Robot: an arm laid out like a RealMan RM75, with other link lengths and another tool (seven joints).
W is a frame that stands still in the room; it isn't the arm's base.
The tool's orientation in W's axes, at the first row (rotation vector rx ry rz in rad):
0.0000 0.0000 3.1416
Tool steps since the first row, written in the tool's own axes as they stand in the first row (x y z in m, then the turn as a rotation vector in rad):
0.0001 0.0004 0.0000 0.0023 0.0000 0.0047
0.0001 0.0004 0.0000 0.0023 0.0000 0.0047
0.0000 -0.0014 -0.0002 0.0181 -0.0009 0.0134
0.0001 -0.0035 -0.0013 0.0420 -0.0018 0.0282
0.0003 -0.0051 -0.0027 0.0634 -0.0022 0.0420
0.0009 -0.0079 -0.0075 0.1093 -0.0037 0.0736
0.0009 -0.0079 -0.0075 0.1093 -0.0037 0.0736
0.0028 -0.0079 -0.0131 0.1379 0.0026 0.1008
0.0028 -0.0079 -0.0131 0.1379 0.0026 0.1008
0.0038 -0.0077 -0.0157 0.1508 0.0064 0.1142
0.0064 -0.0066 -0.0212 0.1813 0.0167 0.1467
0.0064 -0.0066 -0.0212 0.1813 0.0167 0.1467
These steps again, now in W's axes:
-0.0001 -0.0004 0.0000 -0.0023 0.0000 0.0047
-0.0001 -0.0004 0.0000 -0.0023 0.0000 0.0047
0.0000 0.0014 -0.0002 -0.0181 0.0009 0.0134
-0.0001 0.0035 -0.0013 -0.0420 0.0018 0.0282
-0.0003 0.0051 -0.0027 -0.0634 0.0022 0.0420
-0.0009 0.0079 -0.0075 -0.1093 0.0037 0.0736
-0.0009 0.0079 -0.0075 -0.1093 0.0037 0.0736
-0.0028 0.0079 -0.0131 -0.1379 -0.0026 0.1008
-0.0028 0.0079 -0.0131 -0.1379 -0.0026 0.1008
-0.0038 0.0077 -0.0157 -0.1508 -0.0064 0.1142
-0.0064 0.0066 -0.0212 -0.1813 -0.0167 0.1467
-0.0064 0.0066 -0.0212 -0.1813 -0.0167 0.1467

